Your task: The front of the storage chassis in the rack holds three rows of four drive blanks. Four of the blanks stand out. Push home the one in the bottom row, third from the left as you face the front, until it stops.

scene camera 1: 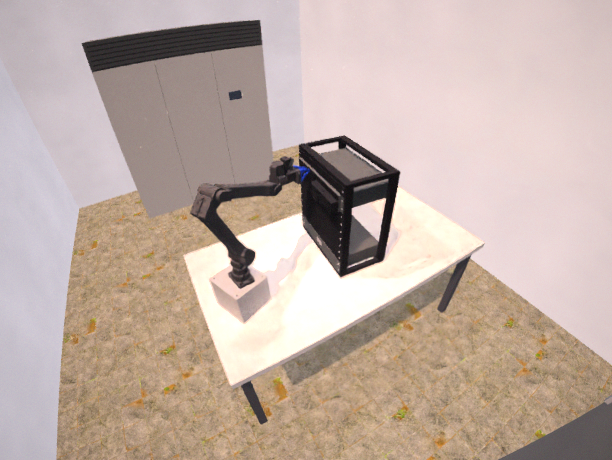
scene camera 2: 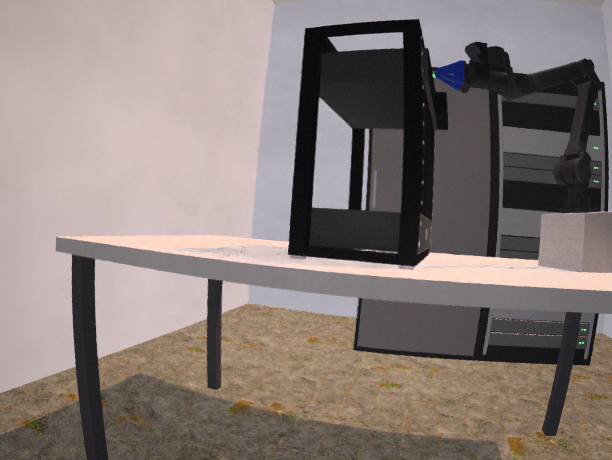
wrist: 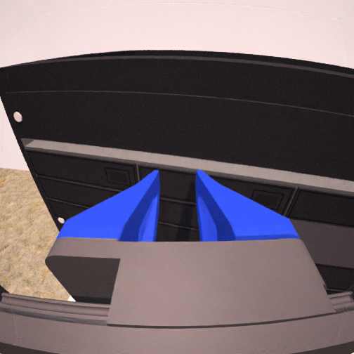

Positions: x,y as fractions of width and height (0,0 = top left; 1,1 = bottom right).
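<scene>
There is a black rack here, and I find it in the wrist view (0.25,0.36). The rack is visible to me in scene camera 1 (0.55,0.39) as well, and also in scene camera 2 (0.62,0.19).
</scene>
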